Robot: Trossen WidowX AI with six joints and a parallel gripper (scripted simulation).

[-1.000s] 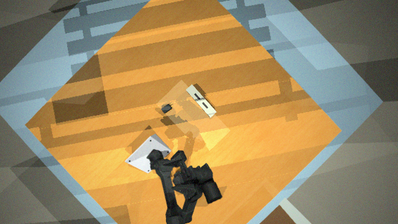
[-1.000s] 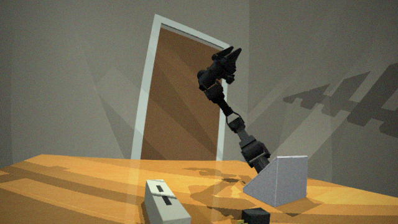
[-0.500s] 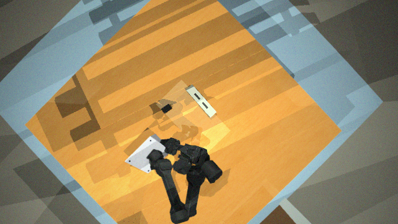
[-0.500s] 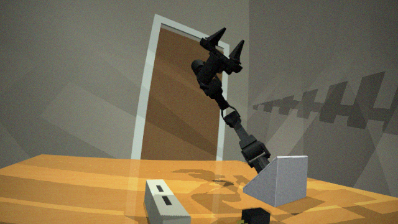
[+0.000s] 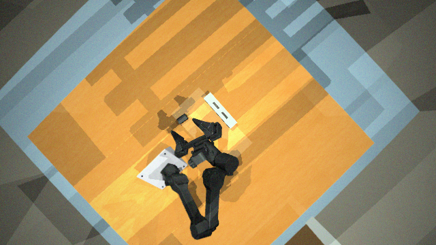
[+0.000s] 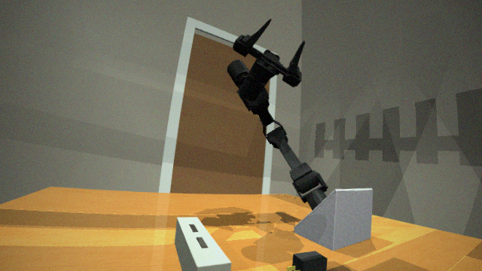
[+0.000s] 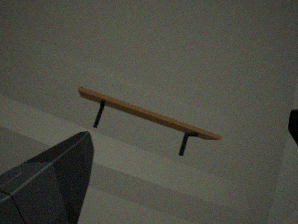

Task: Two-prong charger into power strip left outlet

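Now: gripper tip 60 mm to the right of the box-shaped charger and 470 mm above it.
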